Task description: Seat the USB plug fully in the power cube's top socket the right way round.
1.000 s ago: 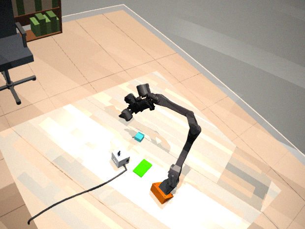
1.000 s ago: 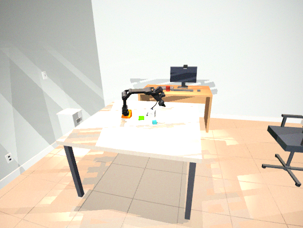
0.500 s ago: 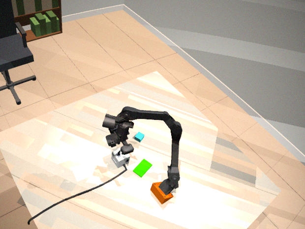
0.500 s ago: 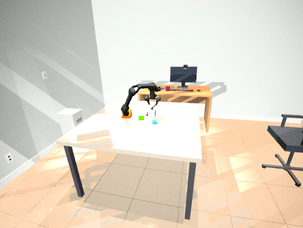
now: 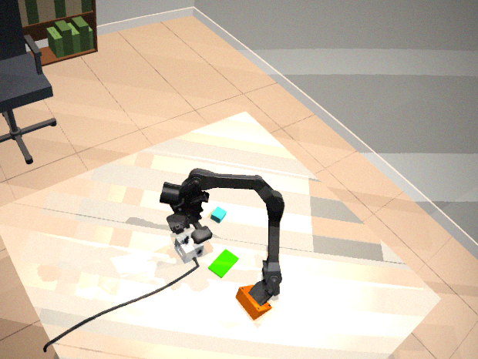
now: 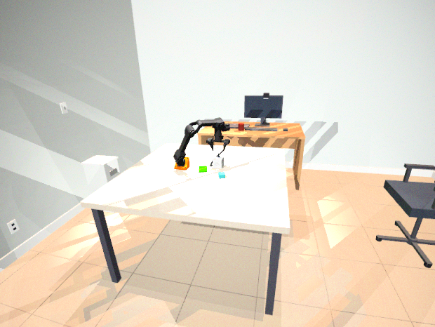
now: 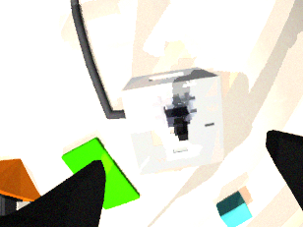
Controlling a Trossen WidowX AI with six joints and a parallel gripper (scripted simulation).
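Now: gripper tip 40 mm above the dark USB plug. From my gripper tip the other things lie so: flat green block 120 mm behind, 80 mm to the right, 130 mm below; cyan block 60 mm ahead, 210 mm to the right, 120 mm below.
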